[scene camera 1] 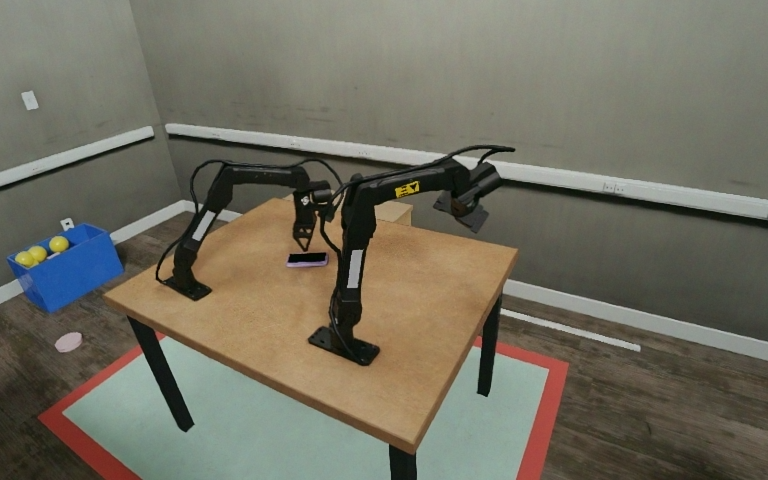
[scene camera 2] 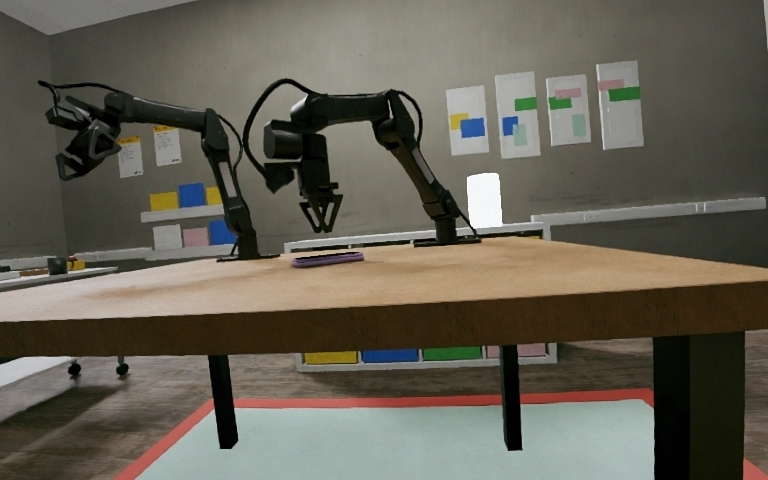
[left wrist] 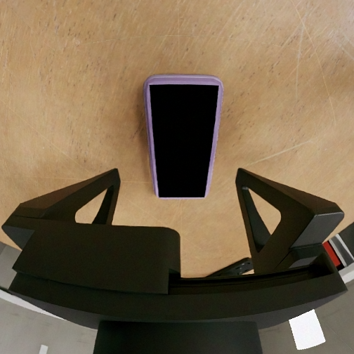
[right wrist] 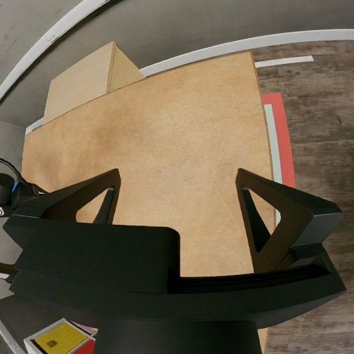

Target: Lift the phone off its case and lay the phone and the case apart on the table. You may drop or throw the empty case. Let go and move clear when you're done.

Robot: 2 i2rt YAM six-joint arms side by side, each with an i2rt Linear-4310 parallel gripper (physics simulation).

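The phone (scene camera 1: 307,257) (left wrist: 184,140), with its black screen up, lies in its purple case (scene camera 1: 307,264) (scene camera 2: 328,260) (left wrist: 183,79) on the wooden table (scene camera 1: 254,316) (scene camera 2: 509,277). The phone and case are together and lie flat. My left gripper (scene camera 1: 304,249) (scene camera 2: 323,230) (left wrist: 177,174) is open, points down and hangs above the phone and case, apart from them. In the left wrist view its fingertips stand wide on either side of the lower end of the phone and case. My right gripper (scene camera 1: 460,212) (scene camera 2: 90,162) (right wrist: 177,174) is open and empty, raised high over the table.
A light wooden box (scene camera 1: 393,212) (right wrist: 80,82) stands beyond the table's far edge. A blue bin (scene camera 1: 67,268) with yellow balls and a pink disc (scene camera 1: 68,341) are on the floor at the left. The right arm (scene camera 1: 356,226) stands near the phone in scene camera 1.
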